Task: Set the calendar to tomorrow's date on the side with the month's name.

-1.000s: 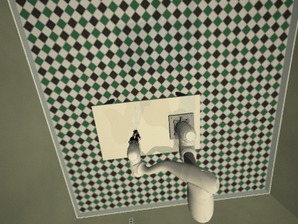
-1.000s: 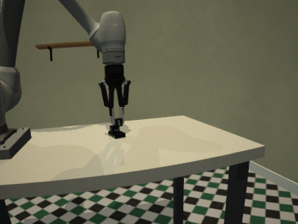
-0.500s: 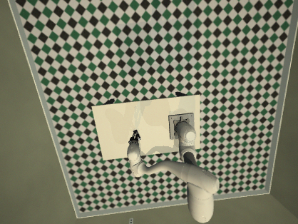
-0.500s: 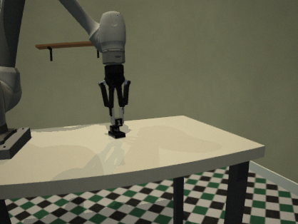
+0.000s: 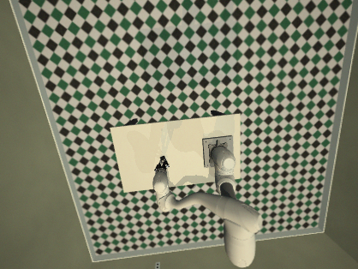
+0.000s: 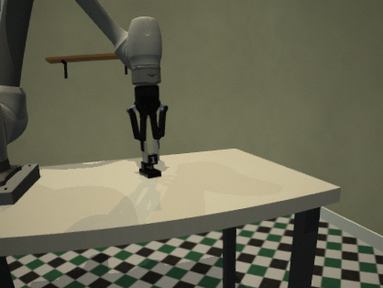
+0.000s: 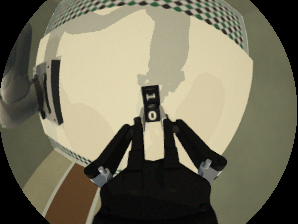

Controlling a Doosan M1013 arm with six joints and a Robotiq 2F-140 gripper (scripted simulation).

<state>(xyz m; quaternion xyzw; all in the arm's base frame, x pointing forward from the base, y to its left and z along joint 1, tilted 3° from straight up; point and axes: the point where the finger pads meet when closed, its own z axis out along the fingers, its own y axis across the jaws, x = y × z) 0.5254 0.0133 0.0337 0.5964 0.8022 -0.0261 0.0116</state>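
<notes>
Right now the calendar tray is 7 cm below my hand, 2 cm to the left of it and 1 cm behind it. From my hand the other things lie so: black calendar cube (3 cm below).
</notes>
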